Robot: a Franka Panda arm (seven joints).
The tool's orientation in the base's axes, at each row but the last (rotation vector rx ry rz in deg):
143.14, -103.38, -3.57
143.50, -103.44, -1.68
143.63, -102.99, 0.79
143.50, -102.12, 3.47
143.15, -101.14, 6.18
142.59, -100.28, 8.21
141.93, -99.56, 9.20
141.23, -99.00, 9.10
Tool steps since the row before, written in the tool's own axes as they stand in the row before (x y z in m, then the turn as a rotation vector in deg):
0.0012, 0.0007, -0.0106, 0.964, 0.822, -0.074
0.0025, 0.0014, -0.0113, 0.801, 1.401, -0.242
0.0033, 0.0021, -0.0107, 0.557, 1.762, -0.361
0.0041, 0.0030, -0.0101, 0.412, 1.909, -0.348
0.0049, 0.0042, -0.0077, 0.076, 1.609, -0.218
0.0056, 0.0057, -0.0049, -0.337, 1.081, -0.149
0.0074, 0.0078, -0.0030, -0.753, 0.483, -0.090
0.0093, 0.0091, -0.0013, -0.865, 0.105, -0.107
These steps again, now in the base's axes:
0.0004, -0.0011, 0.0106, -0.470, -1.171, 0.135
0.0000, -0.0024, 0.0114, -1.062, -1.193, 0.332
-0.0007, -0.0032, 0.0109, -1.480, -1.072, 0.455
-0.0014, -0.0041, 0.0105, -1.666, -0.984, 0.437
-0.0024, -0.0052, 0.0083, -1.494, -0.583, 0.265
-0.0036, -0.0065, 0.0057, -1.134, -0.030, 0.129
-0.0049, -0.0091, 0.0043, -0.711, 0.550, -0.009
-0.0054, -0.0115, 0.0032, -0.394, 0.784, -0.027

